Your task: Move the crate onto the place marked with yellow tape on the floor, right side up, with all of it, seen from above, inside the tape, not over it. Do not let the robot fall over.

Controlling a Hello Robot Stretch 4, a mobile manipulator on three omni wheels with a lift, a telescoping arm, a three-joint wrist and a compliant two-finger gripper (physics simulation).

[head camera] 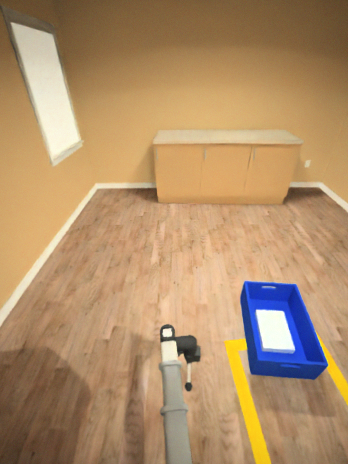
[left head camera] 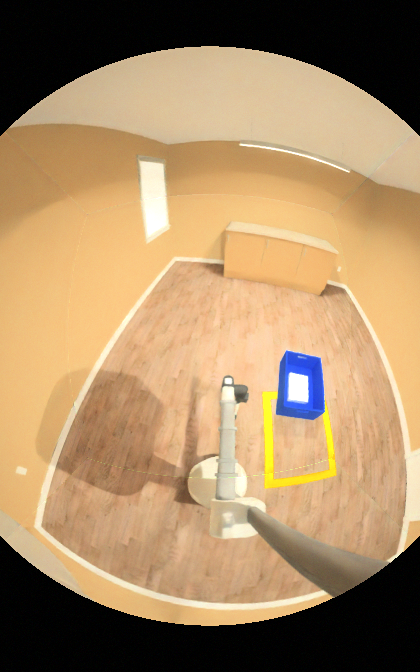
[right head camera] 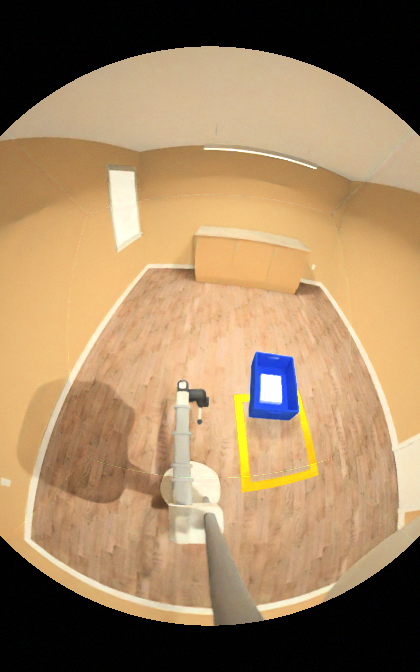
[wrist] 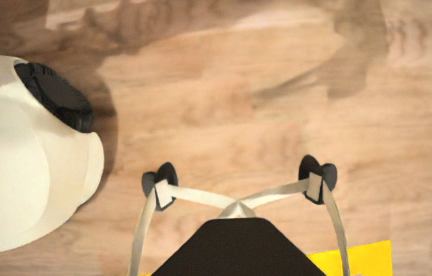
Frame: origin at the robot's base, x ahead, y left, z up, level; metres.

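Seen in the pictures: gripper, between the fingertips: point(wrist: 237, 174).
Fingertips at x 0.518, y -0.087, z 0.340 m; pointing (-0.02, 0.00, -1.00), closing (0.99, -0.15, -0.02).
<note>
Offsets run from my fingertips to a thing's middle.
The blue crate @[dz -0.257, dx +0.320, dy -0.682 m] point(head camera: 270, 369) point(left head camera: 295, 411) point(right head camera: 272, 414) stands upright, open side up, with a flat white block @[dz -0.322, dx +0.320, dy -0.682 m] point(head camera: 275, 331) point(left head camera: 298, 387) point(right head camera: 270, 388) inside. It covers most of the far strip of the yellow tape point(head camera: 244, 392) point(left head camera: 269, 440) point(right head camera: 242, 445) point(wrist: 370, 255) and hides the far right corner. Its near part is between the side strips, its far part beyond the outline. My gripper point(head camera: 189, 386) point(right head camera: 199, 421) point(wrist: 237, 174) is open and empty, above the floor to the left of the crate and tape. The crate does not show in the wrist view.
A low cabinet point(head camera: 225, 172) point(left head camera: 280, 260) point(right head camera: 250, 260) stands against the far wall. A wall with a window point(head camera: 47, 90) is on the left. My round base point(left head camera: 200, 482) point(right head camera: 205, 482) is left of the tape's near part. A pale wheeled body part point(wrist: 50, 165) shows at the wrist view's left.
</note>
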